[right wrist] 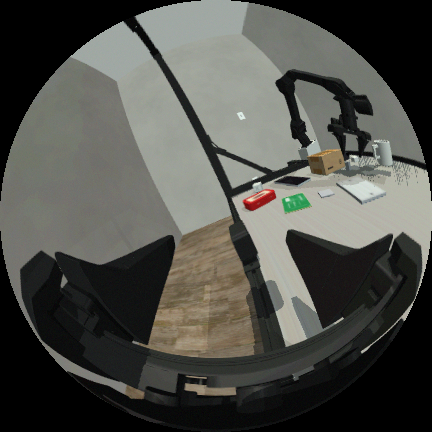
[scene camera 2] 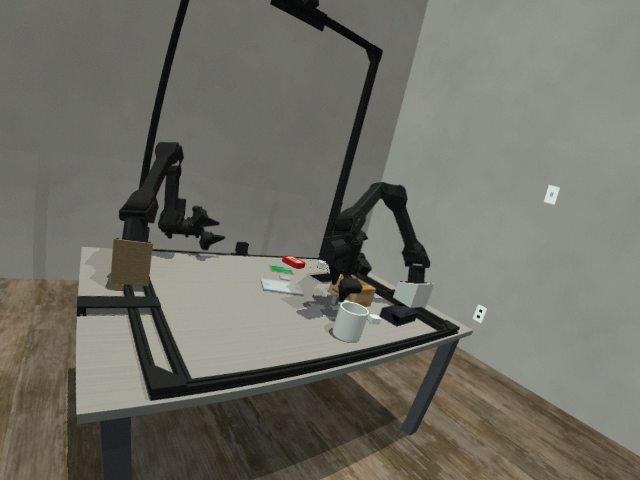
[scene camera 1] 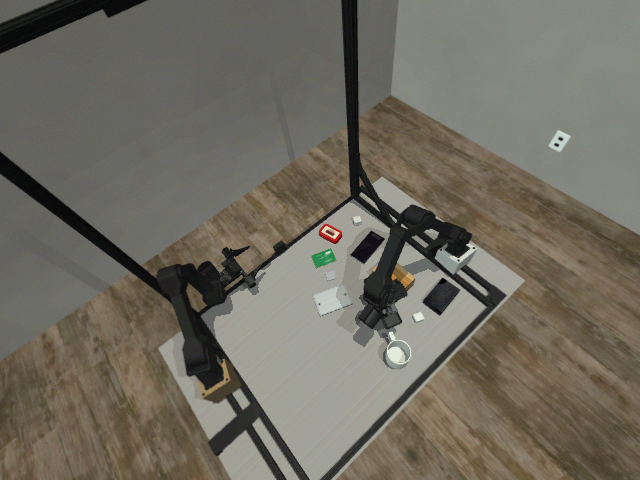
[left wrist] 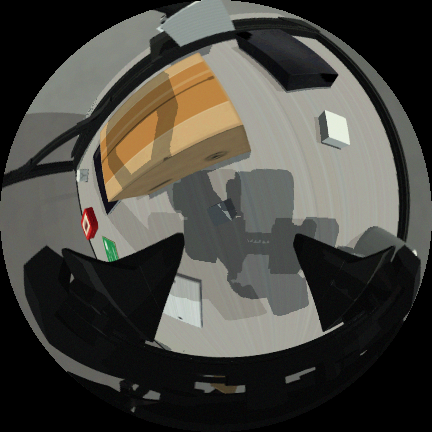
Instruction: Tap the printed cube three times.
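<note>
A small grey cube with dark faces [scene camera 2: 334, 298] [left wrist: 223, 210] lies on the table in shadow, beside the cardboard box; the left arm hides it in scene camera 1. Another small cube, pale and faintly patterned [scene camera 1: 357, 220] [scene camera 2: 321, 264] [left wrist: 83, 175] [right wrist: 257, 187], stands at the far edge. I cannot tell for certain which is the printed one. My left gripper [scene camera 1: 381, 316] [scene camera 2: 354, 279] [left wrist: 241, 239] is open and empty, pointing down above the table; the grey cube shows just beyond its fingertips in its wrist view. My right gripper [scene camera 1: 255, 263] [scene camera 2: 221, 230] [right wrist: 232, 239] is open and empty, raised near the far left edge.
The cardboard box [left wrist: 170, 130] [right wrist: 326, 161] stands close to the left gripper. A white mug [scene camera 1: 397, 354] [scene camera 2: 349, 322], a white block [scene camera 1: 418, 317] [left wrist: 334, 129] and a black box [scene camera 1: 440, 296] are nearby. A white plate [scene camera 1: 331, 300], green board [scene camera 1: 324, 257] and red box [scene camera 1: 330, 233] lie farther off.
</note>
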